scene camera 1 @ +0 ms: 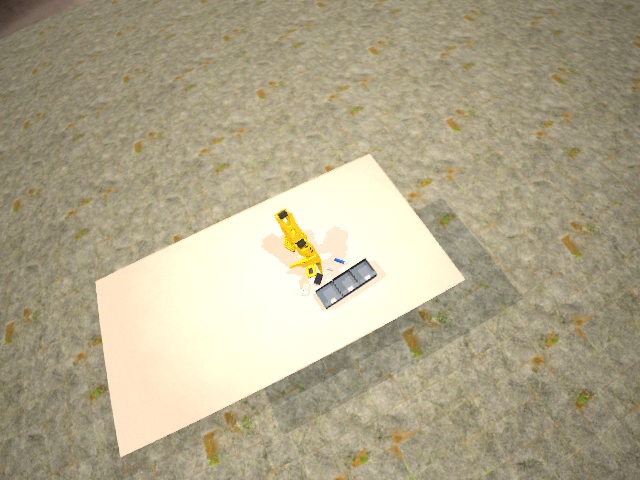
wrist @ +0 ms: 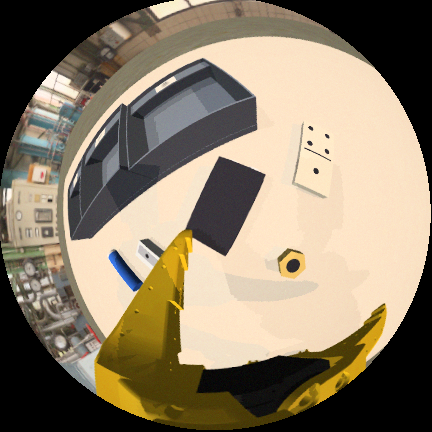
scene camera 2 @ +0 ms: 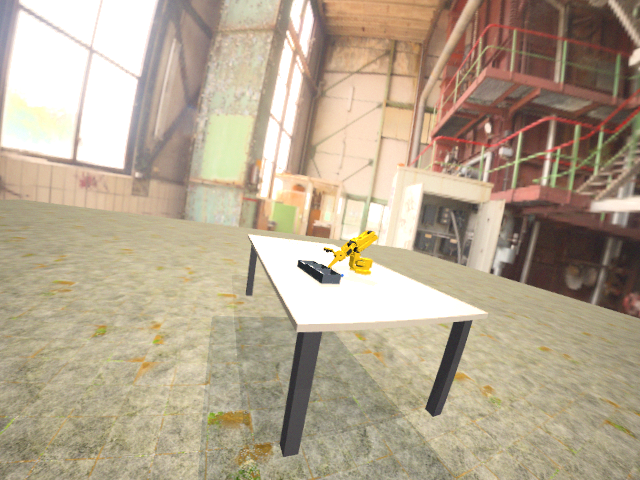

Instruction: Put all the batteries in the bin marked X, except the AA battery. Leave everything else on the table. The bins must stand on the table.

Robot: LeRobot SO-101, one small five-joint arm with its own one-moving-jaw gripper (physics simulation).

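Places are measured from the arm's base along level axes (x left, y back, z up), in millimetres.
Where they show: hand, its tool point: (scene camera 1: 321,273) (wrist: 191,237) (scene camera 2: 328,266); arm's base, origin of its link: (scene camera 1: 297,245) (scene camera 2: 356,271).
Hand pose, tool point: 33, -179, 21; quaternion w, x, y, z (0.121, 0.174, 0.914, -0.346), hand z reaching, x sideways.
Each offset is from my tool point to the top centre of the thing, as dx, dy, dz.
My gripper (scene camera 1: 306,269) (scene camera 2: 327,258) (wrist: 285,269) is open and empty, its jaws wide apart. In the wrist view the left jaw's tip overlaps the near-left corner of a dark rectangular block @(-20, -13, -4) (scene camera 1: 318,279) (wrist: 227,205); I cannot tell whether they touch. A blue cylinder, battery-like @(+99, +17, -7) (scene camera 1: 339,260) (scene camera 2: 341,275) (wrist: 124,270), lies on the table left of that jaw. Three joined dark grey bins @(+74, -86, +18) (scene camera 1: 351,291) (scene camera 2: 330,279) (wrist: 200,135) stand on the table beyond the dark block. Their labels are too small or slanted to read, so I cannot tell which is X.
A grey-white block with a hole @(+49, +7, -10) (scene camera 1: 330,268) (wrist: 148,253) lies beside the blue cylinder, partly hidden by the left jaw. A brass hex nut @(-49, +33, -13) (wrist: 283,265) shows between the jaws' directions. A cream domino @(-87, -26, -14) (scene camera 1: 305,290) (wrist: 314,167) lies right of the dark block.
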